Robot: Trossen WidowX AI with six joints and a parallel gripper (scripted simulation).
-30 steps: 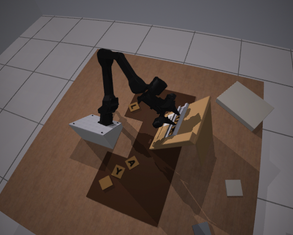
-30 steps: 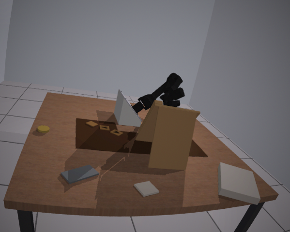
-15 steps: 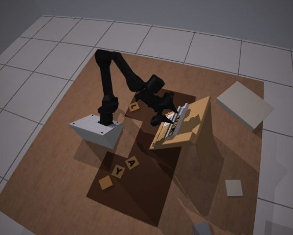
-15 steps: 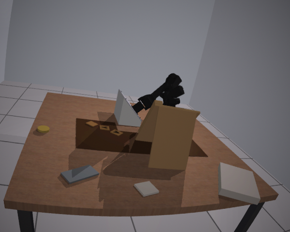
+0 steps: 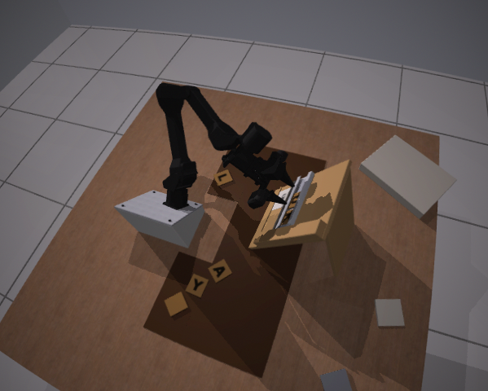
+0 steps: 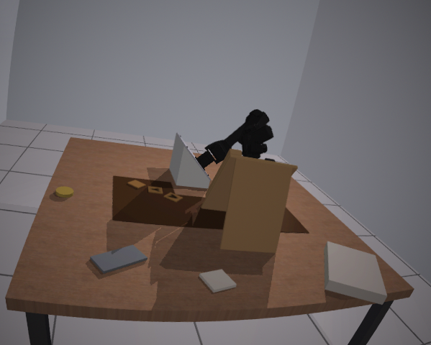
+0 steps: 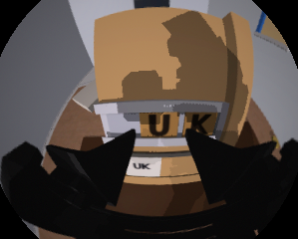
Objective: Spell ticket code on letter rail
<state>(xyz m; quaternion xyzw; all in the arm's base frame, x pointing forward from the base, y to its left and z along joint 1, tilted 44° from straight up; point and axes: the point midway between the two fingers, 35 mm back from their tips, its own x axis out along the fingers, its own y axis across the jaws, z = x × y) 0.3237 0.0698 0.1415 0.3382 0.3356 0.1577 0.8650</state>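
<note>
My gripper tip is now 100 mm above the white ticket, 40 mm past it and 30 mm to the right of it. The rest, counted from my gripper tip: dark brown mat (170 mm below, 140 mm behind, 120 mm to the right); small white pad (400 mm ahead, 160 mm below, 150 mm to the right); blank tile (420 mm to the right, 190 mm behind, 170 mm below).
</note>
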